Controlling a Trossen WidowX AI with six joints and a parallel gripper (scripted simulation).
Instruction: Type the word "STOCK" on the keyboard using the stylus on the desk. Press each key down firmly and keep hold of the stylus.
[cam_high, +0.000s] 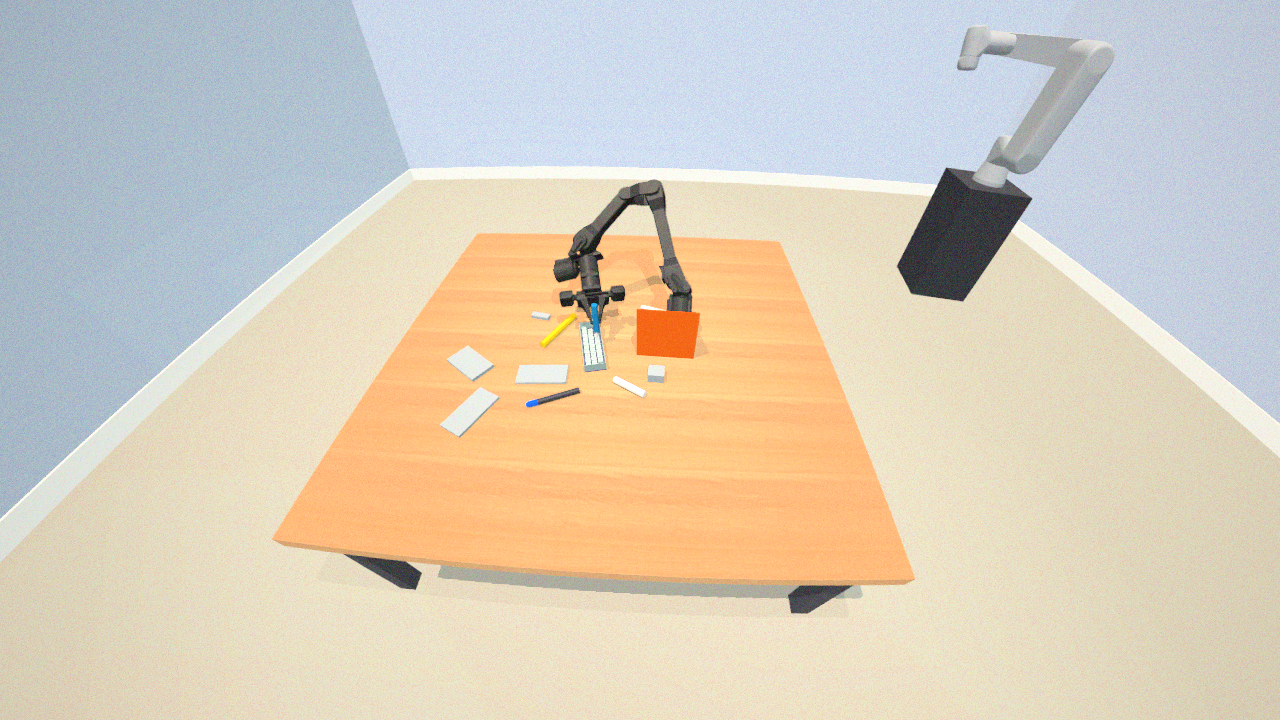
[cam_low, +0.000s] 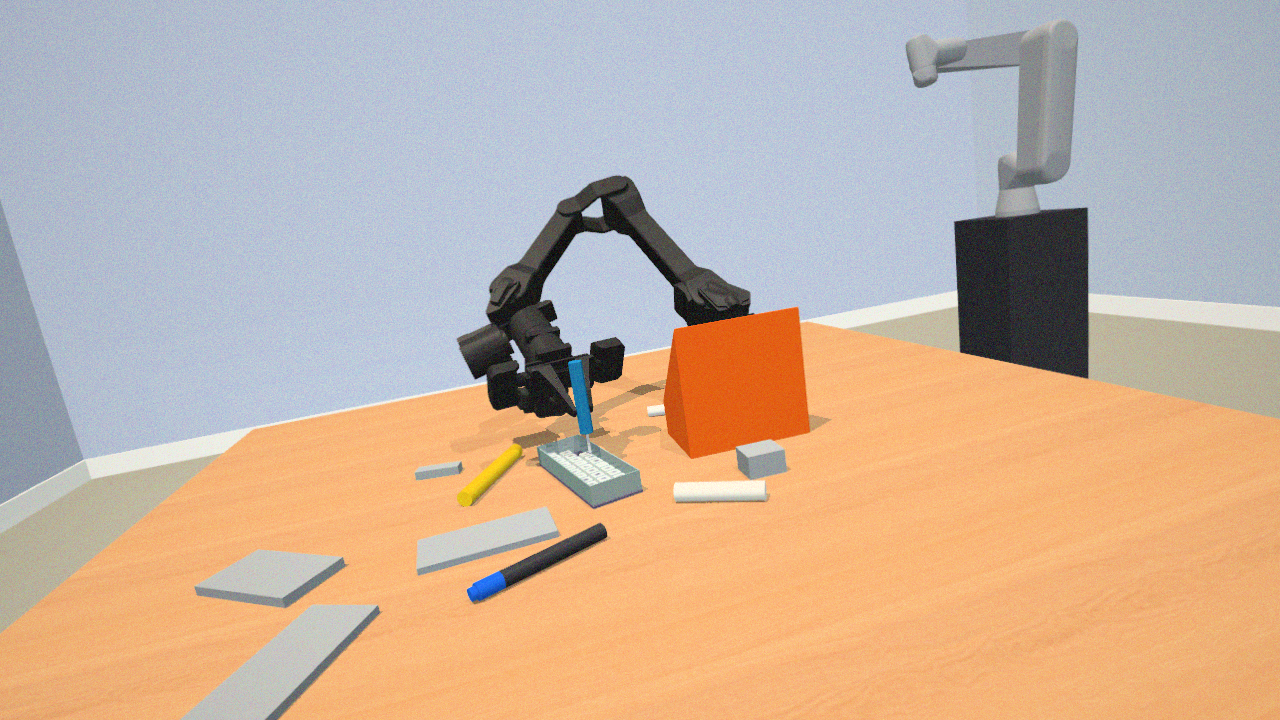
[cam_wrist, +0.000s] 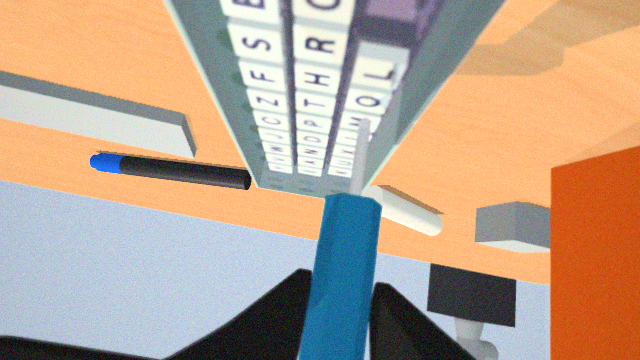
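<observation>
Now: the white cylinder 13 cm behind my gripper tip, 15 cm to the left of it and 7 cm below it. From my gripper tip the other things lie so: thin grey tip (5 cm below); then blue stylus (1 cm below); then yellow cylinder (13 cm ahead, 2 cm to the right, 7 cm below).
</observation>
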